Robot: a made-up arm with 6 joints.
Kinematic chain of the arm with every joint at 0, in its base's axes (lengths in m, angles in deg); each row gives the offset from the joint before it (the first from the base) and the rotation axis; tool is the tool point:
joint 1: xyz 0 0 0.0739 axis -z
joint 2: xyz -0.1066 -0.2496 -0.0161 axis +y
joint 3: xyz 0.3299 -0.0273 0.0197 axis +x
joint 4: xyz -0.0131 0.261 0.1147 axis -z
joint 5: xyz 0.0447 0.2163 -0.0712 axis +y
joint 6: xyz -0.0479 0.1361 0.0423 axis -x
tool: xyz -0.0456 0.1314 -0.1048
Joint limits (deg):
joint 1: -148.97..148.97
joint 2: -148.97..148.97
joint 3: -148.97..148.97
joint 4: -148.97..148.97
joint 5: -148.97..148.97
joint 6: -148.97..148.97
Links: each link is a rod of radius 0.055 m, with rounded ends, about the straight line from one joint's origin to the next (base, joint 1, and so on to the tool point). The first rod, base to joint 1, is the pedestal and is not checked.
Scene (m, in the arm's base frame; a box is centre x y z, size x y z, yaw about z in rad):
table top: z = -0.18
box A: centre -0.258 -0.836 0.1 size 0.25 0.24 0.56 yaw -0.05
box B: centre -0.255 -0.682 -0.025 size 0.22 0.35 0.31 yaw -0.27
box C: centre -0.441 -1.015 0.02 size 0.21 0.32 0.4 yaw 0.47
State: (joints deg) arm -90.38 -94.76 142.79 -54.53 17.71 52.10
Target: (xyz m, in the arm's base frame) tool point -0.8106 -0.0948 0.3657
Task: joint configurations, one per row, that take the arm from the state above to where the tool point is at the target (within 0.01 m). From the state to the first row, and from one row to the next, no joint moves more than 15 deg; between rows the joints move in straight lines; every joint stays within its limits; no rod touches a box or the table.
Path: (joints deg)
1: -81.46 -80.75 130.00 -39.75 24.17 55.80
2: -72.55 -66.74 117.21 -24.97 30.63 59.49
3: -63.63 -52.72 104.42 -10.18 37.09 63.19
4: -50.82 -57.85 103.09 -9.44 30.58 57.70
5: -38.00 -62.98 101.76 -8.70 24.07 52.21
6: -25.19 -68.10 100.43 -7.96 17.56 46.72
7: -12.38 -73.23 99.09 -7.22 11.04 41.22
8: 0.44 -78.35 97.76 -6.48 4.53 35.73
9: 13.25 -83.48 96.43 -5.74 -1.98 30.24

